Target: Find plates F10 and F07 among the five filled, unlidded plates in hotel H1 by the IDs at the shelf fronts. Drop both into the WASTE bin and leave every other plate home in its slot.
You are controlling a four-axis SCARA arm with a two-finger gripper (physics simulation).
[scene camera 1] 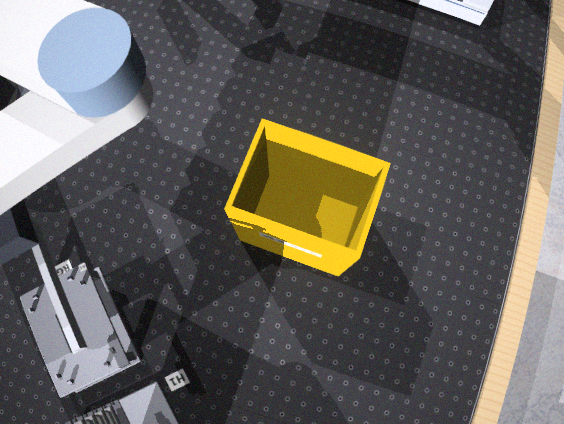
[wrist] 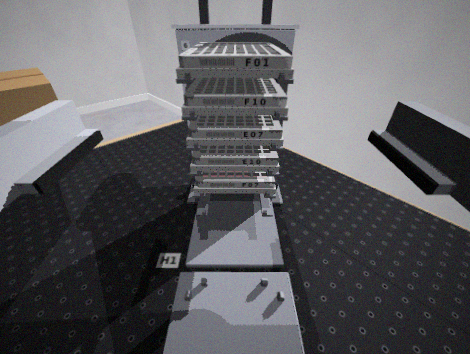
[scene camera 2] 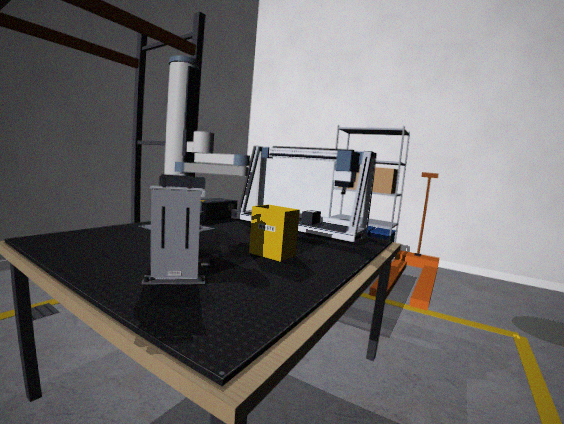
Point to a grey tower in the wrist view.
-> At 283, 38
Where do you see an RG stand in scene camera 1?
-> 85, 367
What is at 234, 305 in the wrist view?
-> An RG stand.
